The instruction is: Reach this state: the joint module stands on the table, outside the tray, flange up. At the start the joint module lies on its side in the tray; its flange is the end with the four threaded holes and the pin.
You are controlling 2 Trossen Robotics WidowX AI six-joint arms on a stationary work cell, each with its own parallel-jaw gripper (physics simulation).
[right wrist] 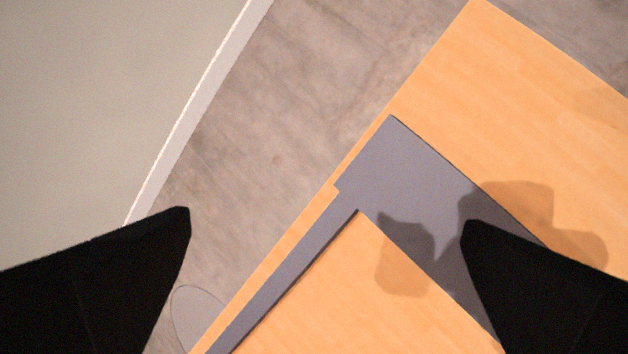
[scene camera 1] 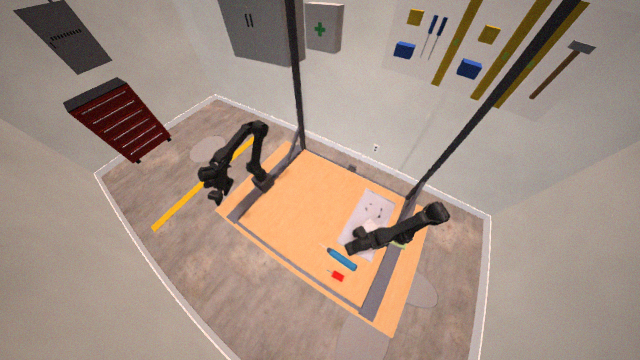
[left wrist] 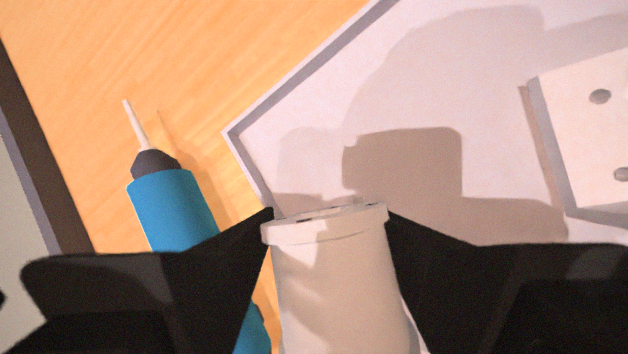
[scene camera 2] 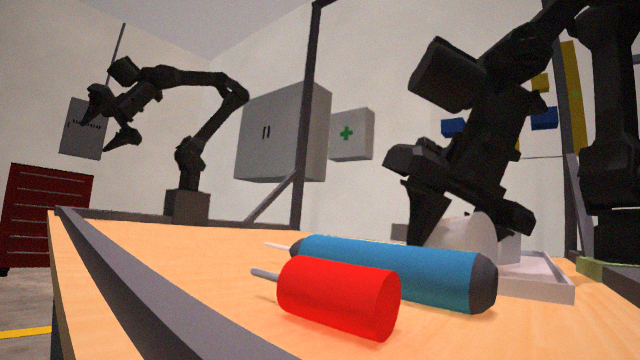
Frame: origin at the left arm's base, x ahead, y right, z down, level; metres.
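Seen in the pictures: left gripper, fingertip midpoint: (left wrist: 321, 212); right gripper, fingertip midpoint: (right wrist: 329, 227) (scene camera 1: 222, 200) (scene camera 2: 92, 139); left arm's base at its link origin: (scene camera 1: 399, 238) (scene camera 2: 628, 262); right arm's base at its link origin: (scene camera 1: 261, 177).
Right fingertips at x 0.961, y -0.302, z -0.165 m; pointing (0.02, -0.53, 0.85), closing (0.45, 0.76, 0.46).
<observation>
Offsets run from my right fingertips to a thing's top centre. "pt": to the spot under its first point.
The joint module @[pt dz +0.135, dx -0.763, dy +0.111 m] (scene camera 2: 465, 232) (left wrist: 340, 285) is a whitish cylinder lying roughly on its side at the near end of the white tray @[dz +0.172, dx -0.764, dy +0.328 m] (scene camera 1: 353, 220) (scene camera 2: 540, 291) (left wrist: 310, 65). Its rimmed flange end points up the left wrist view, with the holes seen very edge-on. My left gripper (scene camera 1: 356, 241) (scene camera 2: 460, 239) (left wrist: 321, 212) is shut on the module, one fingertip against each side of the flange rim. Whether the module touches the tray floor is hidden. My right gripper (scene camera 1: 223, 194) (scene camera 2: 94, 137) (right wrist: 329, 227) is open and empty, high near the table's left edge.
A pale block with holes (scene camera 2: 510, 250) (left wrist: 590, 140) sits in the tray. A blue screwdriver-like tool @[pt dz +0.147, dx -0.702, dy +0.053 m] (scene camera 1: 342, 259) (scene camera 2: 385, 267) (left wrist: 170, 210) lies beside the tray, and a red-handled tool @[dz +0.154, dx -0.695, dy -0.029 m] (scene camera 1: 338, 276) (scene camera 2: 340, 295) lies near it. A green piece @[pt dz +0.166, dx -0.967, dy +0.258 m] (scene camera 1: 398, 245) (scene camera 2: 592, 267) is by the left arm's base.
</observation>
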